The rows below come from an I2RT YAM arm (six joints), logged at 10 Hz.
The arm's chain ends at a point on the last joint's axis. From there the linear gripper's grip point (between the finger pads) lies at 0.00 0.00 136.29 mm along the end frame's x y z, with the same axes.
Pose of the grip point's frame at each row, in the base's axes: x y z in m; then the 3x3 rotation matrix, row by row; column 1 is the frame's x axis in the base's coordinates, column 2 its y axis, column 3 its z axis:
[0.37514 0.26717 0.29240], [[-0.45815 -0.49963 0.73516], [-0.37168 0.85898 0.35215], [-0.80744 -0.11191 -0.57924]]
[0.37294 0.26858 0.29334], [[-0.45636 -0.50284 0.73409], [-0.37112 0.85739 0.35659], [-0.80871 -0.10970 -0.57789]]
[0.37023 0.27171 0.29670], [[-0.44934 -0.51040 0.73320], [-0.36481 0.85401 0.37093], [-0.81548 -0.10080 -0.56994]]
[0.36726 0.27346 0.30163], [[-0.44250 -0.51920 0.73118], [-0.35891 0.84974 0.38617], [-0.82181 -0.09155 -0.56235]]
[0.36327 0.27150 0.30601], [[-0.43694 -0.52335 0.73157], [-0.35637 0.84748 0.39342], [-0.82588 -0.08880 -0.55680]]
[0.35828 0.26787 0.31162], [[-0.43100 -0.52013 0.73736], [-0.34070 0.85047 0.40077], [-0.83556 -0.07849 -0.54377]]
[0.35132 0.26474 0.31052], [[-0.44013 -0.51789 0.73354], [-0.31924 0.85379 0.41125], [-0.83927 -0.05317 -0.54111]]
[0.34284 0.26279 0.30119], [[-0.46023 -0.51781 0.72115], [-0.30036 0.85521 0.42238], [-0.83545 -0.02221 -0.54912]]
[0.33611 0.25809 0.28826], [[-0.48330 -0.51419 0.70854], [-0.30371 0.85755 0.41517], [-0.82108 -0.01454 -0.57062]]
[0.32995 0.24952 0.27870], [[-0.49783 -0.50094 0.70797], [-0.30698 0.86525 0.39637], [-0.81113 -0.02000 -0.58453]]
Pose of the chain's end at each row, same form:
[0.27495 0.21918 0.37134], [[-0.45815 -0.49963 0.73516], [-0.37168 0.85898 0.35215], [-0.80744 -0.11191 -0.57924]]
[0.27289 0.21998 0.37210], [[-0.45636 -0.50284 0.73409], [-0.37112 0.85739 0.35659], [-0.80871 -0.10970 -0.57789]]
[0.27030 0.22116 0.37438], [[-0.44934 -0.51040 0.73320], [-0.36481 0.85401 0.37093], [-0.81548 -0.10080 -0.56994]]
[0.26761 0.22083 0.37827], [[-0.44250 -0.51920 0.73118], [-0.35891 0.84974 0.38617], [-0.82181 -0.09155 -0.56235]]
[0.26356 0.21788 0.38190], [[-0.43694 -0.52335 0.73157], [-0.35637 0.84748 0.39342], [-0.82588 -0.08880 -0.55680]]
[0.25779 0.21325 0.38573], [[-0.43100 -0.52013 0.73736], [-0.34070 0.85047 0.40077], [-0.83556 -0.07849 -0.54377]]
[0.25135 0.20869 0.38427], [[-0.44013 -0.51789 0.73354], [-0.31924 0.85379 0.41125], [-0.83927 -0.05317 -0.54111]]
[0.24455 0.20522 0.37603], [[-0.46023 -0.51781 0.72115], [-0.30036 0.85521 0.42238], [-0.83545 -0.02221 -0.54912]]
[0.23954 0.20151 0.36603], [[-0.48330 -0.51419 0.70854], [-0.30371 0.85755 0.41517], [-0.82108 -0.01454 -0.57062]]
[0.23346 0.19550 0.35837], [[-0.49783 -0.50094 0.70797], [-0.30698 0.86525 0.39637], [-0.81113 -0.02000 -0.58453]]

